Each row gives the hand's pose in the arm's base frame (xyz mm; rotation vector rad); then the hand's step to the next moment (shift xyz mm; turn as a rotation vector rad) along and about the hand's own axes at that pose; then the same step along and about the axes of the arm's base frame.
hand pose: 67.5 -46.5 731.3 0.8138 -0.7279 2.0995
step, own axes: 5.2 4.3 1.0 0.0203 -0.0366 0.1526
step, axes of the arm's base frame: -5.8 -0.8 3.5 0.0659 -0.0790 0.1202
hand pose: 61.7 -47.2 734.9 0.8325 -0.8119 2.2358
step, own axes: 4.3 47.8 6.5 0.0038 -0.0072 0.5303
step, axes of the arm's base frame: -34.3 -33.1 -8.5 0.1851 -0.3711 0.3307
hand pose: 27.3 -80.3 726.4 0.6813 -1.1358 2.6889
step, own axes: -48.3 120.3 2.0 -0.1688 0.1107 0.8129
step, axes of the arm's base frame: 7.4 -84.1 -98.4 0.4020 -0.6471 0.3482
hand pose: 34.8 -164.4 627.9 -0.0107 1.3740 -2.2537
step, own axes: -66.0 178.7 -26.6 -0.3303 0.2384 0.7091
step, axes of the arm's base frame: 123.7 -16.3 -146.4 0.5688 -0.5408 0.2298
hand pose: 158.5 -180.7 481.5 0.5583 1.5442 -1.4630
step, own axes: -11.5 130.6 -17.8 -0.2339 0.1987 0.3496
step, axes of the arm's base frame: 107.5 45.3 -62.5 0.3816 -0.2327 0.1291
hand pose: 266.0 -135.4 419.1 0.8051 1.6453 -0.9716
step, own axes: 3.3 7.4 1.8 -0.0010 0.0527 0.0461
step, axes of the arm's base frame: 6.3 1.9 -5.0 0.0656 -0.0174 -0.0173
